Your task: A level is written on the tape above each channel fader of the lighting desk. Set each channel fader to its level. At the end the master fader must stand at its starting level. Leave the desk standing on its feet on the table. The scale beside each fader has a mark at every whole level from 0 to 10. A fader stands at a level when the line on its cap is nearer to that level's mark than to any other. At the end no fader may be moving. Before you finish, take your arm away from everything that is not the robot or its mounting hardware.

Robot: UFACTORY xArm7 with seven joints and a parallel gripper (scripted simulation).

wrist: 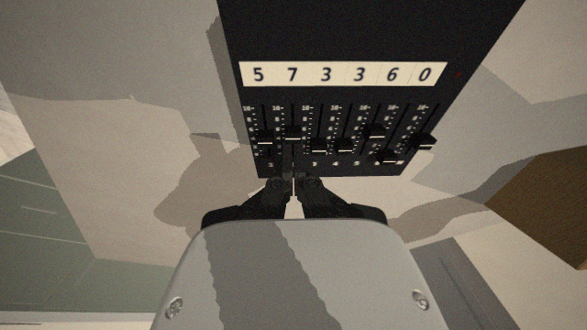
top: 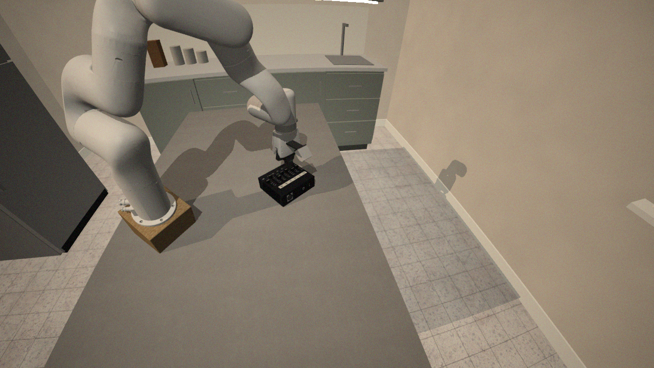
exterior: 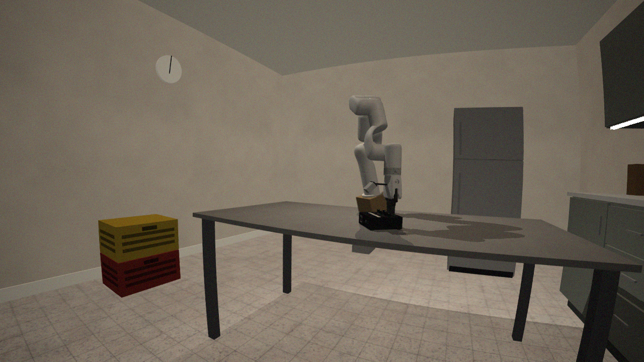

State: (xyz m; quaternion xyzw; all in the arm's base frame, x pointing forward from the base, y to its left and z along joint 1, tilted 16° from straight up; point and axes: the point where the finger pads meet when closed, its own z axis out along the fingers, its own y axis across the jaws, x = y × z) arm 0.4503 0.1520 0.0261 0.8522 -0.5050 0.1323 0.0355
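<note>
Now: hand 20 mm to the left of the channel 3 fader cap, 20 mm past it and 10 mm above it. Round my hand: channel 2 fader cap: 20 mm to the right, 10 mm below, 10 mm ahead; then channel 4 fader cap: 40 mm behind, 30 mm to the right, 10 mm below; then channel 1 fader cap: 30 mm ahead, 10 mm to the right, 10 mm below.
</note>
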